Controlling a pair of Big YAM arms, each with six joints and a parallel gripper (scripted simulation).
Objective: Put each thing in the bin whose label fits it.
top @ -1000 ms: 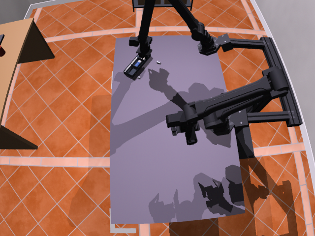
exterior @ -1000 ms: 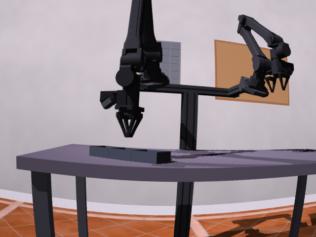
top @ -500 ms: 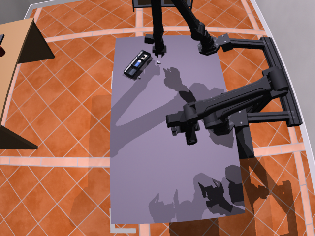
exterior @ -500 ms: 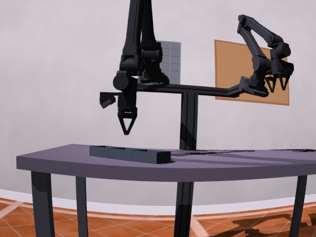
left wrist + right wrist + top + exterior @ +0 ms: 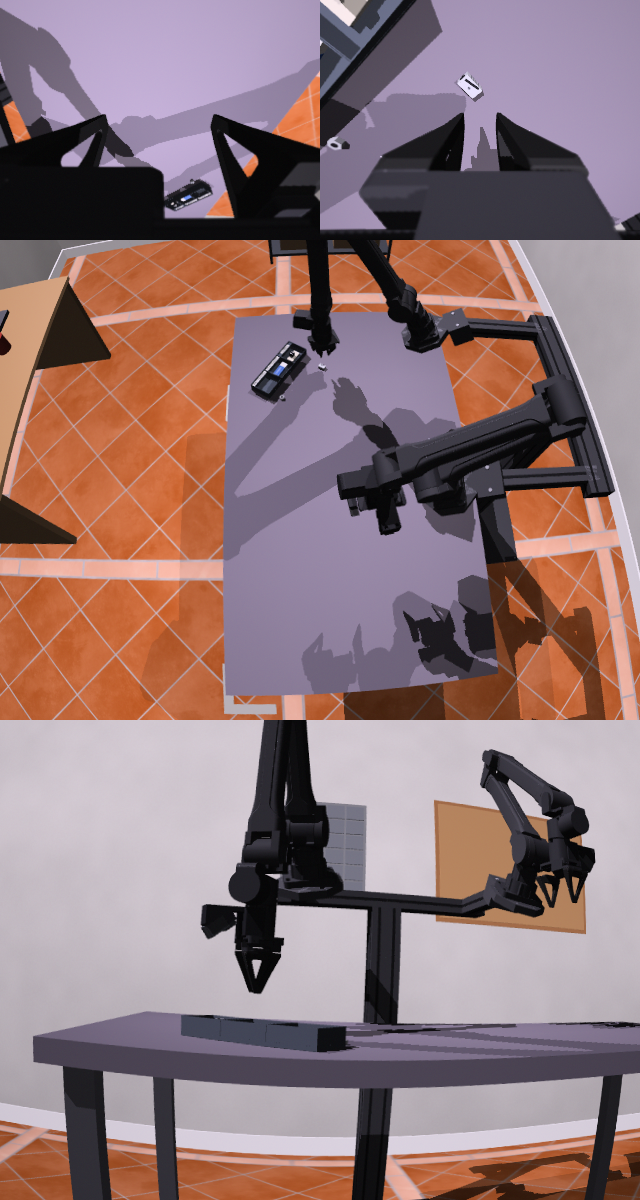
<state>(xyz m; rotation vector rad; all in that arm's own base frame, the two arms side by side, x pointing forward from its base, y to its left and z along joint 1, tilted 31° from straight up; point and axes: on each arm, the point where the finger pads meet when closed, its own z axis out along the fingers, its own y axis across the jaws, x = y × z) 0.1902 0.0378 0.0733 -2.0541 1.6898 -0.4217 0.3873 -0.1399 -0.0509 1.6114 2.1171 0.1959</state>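
Now: right hand 17 cm short of the bin row, 7 cm above it and 2 cm to the right of it. Round my right hand: white card 12 cm ahead, 7 cm below, 5 cm to the right.
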